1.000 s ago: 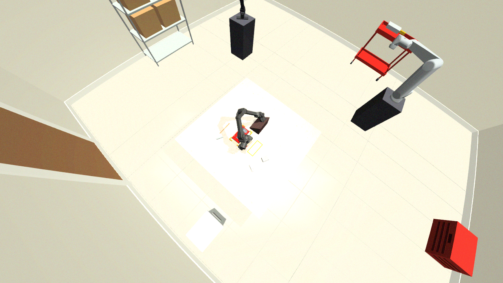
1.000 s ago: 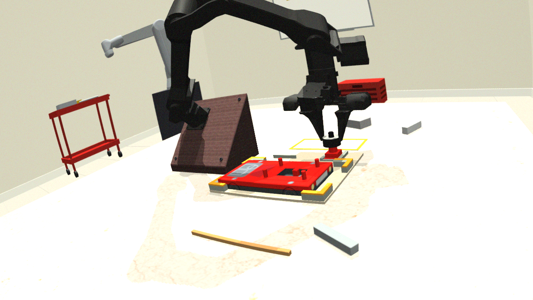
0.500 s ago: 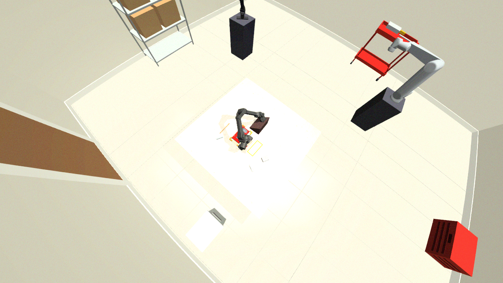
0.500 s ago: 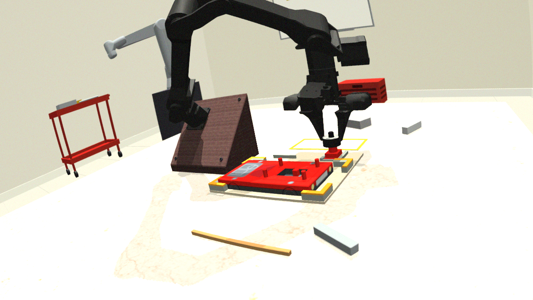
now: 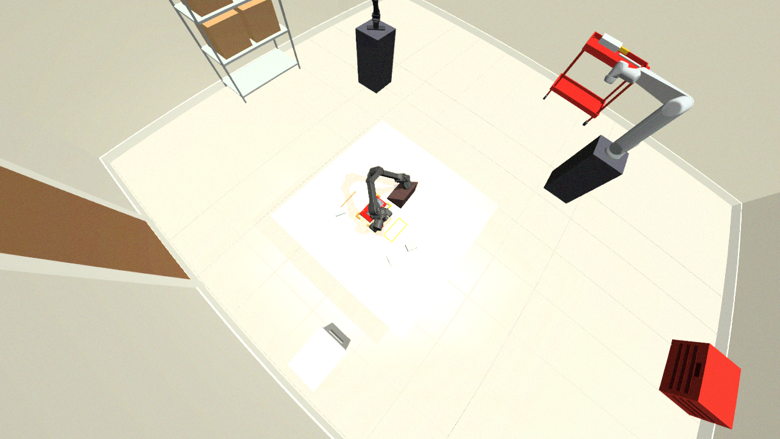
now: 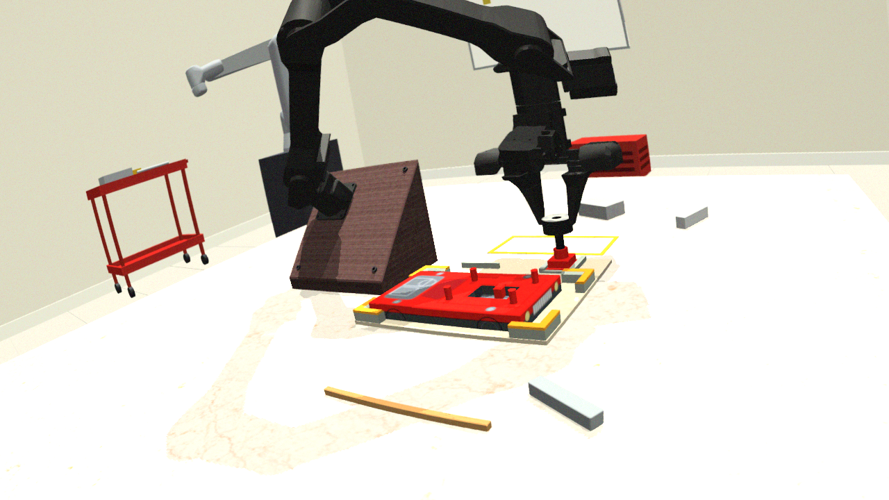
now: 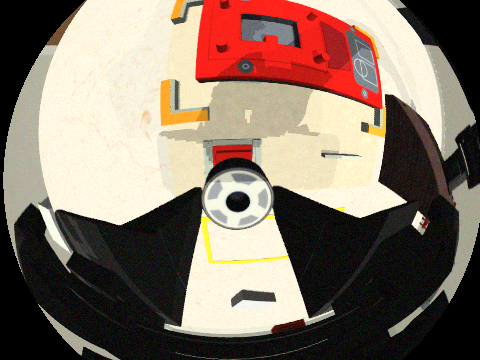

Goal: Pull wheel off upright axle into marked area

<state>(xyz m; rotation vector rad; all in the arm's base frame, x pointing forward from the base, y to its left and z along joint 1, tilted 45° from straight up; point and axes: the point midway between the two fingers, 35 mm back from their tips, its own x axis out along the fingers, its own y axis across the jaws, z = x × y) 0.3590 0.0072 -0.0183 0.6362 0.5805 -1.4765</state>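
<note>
Now: gripper tip 3 cm above the black upright axle. The rest, counted from my gripper tip: wooden stick (2 cm behind, 34 cm to the right, 6 cm below); wheel (right at my gripper tip).
</note>
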